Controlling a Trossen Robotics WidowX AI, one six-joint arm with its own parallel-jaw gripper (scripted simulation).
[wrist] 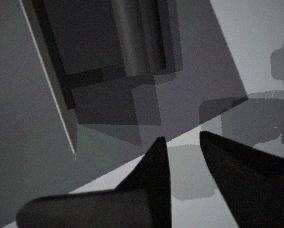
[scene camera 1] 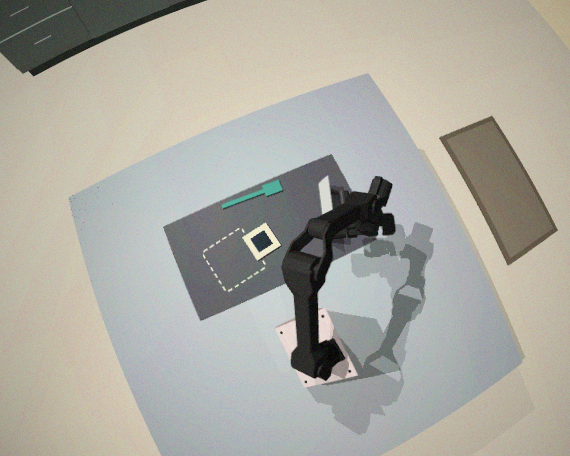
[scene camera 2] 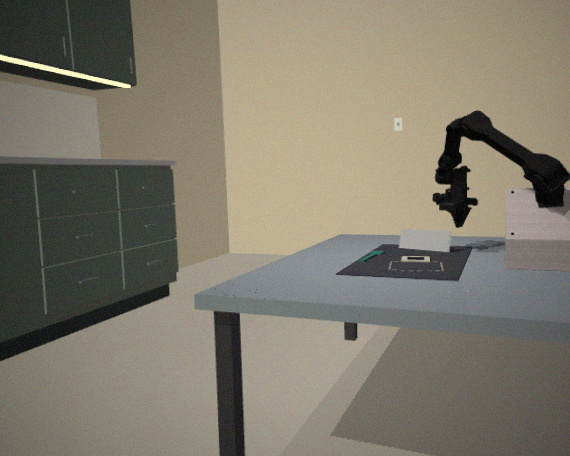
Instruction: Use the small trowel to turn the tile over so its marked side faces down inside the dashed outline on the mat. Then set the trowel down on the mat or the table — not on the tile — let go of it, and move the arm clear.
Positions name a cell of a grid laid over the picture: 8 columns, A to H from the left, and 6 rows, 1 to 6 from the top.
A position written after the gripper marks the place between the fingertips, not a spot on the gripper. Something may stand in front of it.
Note:
In view: the gripper (scene camera 2: G3).
The gripper shows as well in the wrist view (wrist: F4).

